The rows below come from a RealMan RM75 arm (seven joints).
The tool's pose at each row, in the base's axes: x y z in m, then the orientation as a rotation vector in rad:
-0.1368, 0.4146, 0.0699, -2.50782, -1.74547, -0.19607
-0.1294, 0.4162, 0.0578, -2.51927, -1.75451, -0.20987
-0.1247, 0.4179, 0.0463, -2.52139, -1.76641, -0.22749
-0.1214, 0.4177, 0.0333, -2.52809, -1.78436, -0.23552
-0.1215, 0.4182, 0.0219, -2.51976, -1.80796, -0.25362
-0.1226, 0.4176, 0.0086, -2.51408, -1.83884, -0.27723
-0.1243, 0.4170, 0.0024, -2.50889, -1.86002, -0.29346
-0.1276, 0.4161, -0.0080, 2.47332, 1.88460, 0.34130
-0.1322, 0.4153, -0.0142, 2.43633, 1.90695, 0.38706
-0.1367, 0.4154, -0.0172, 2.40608, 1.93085, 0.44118
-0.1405, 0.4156, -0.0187, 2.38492, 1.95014, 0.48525
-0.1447, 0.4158, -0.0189, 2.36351, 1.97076, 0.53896
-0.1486, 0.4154, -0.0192, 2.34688, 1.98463, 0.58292
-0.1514, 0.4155, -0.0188, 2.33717, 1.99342, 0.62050
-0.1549, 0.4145, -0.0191, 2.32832, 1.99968, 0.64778
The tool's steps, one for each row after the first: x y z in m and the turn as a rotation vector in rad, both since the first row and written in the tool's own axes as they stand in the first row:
0.0022, 0.0063, 0.0126, -0.01735, -0.00195, -0.00189
0.0037, 0.0100, 0.0245, -0.03120, 0.00154, -0.00848
0.0027, 0.0131, 0.0375, -0.04659, -0.00413, -0.01668
0.0014, 0.0127, 0.0489, -0.05862, 0.00047, -0.03309
-0.0016, 0.0118, 0.0619, -0.07810, 0.00354, -0.05276
-0.0036, 0.0104, 0.0678, -0.09077, 0.00610, -0.06659
-0.0072, 0.0075, 0.0778, -0.12141, 0.02169, -0.09503
-0.0104, 0.0034, 0.0835, -0.14505, 0.04100, -0.12250
-0.0123, -0.0008, 0.0862, -0.16459, 0.06927, -0.14779
-0.0136, -0.0045, 0.0875, -0.17751, 0.09413, -0.16666
-0.0149, -0.0085, 0.0875, -0.19113, 0.12574, -0.18621
-0.0167, -0.0120, 0.0875, -0.20272, 0.15145, -0.20034
-0.0175, -0.0147, 0.0870, -0.21107, 0.17433, -0.20887
-0.0197, -0.0176, 0.0869, -0.21806, 0.19044, -0.21581

